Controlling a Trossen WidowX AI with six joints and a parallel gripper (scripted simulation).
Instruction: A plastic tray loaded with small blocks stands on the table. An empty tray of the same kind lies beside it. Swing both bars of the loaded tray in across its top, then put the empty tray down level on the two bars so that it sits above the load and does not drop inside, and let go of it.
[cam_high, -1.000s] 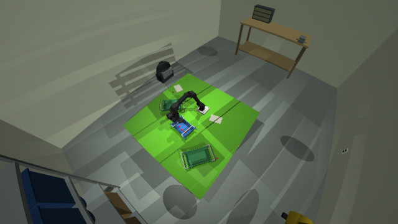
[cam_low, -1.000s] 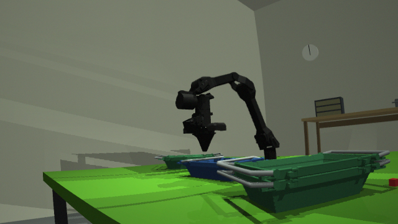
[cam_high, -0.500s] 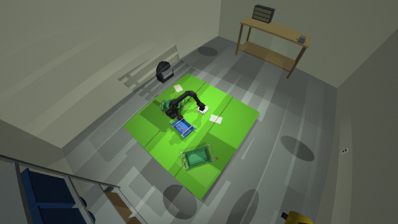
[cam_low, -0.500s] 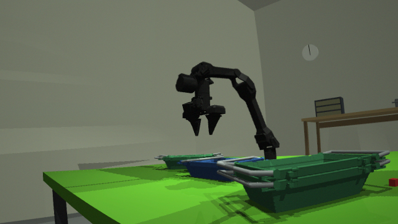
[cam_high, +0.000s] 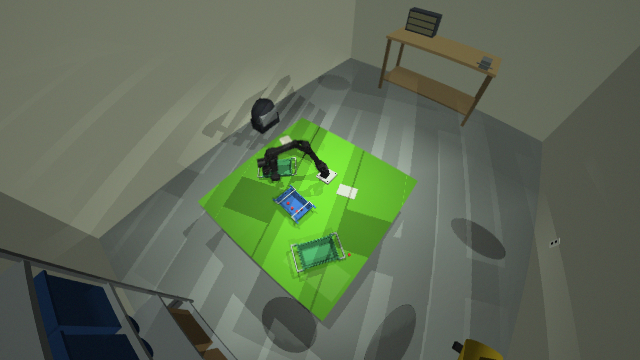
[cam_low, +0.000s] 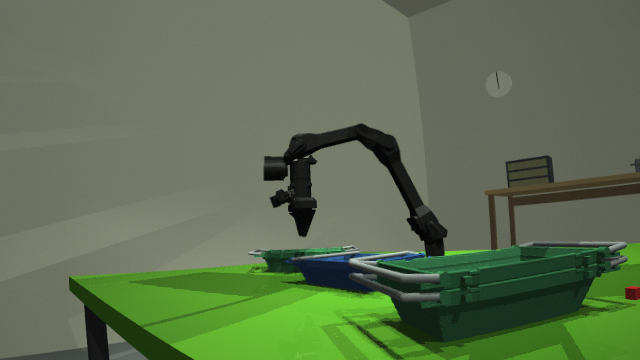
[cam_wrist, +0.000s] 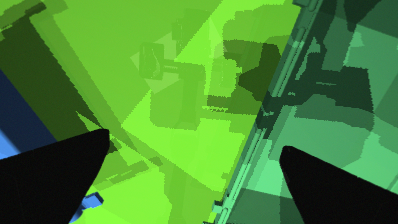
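Right now the green plastic tray is 10 cm behind my gripper tip, 8 cm to the right of it and 6 cm below it. From my gripper tip the other things lie so: small red block 77 cm to the left, 18 cm ahead, 10 cm below.
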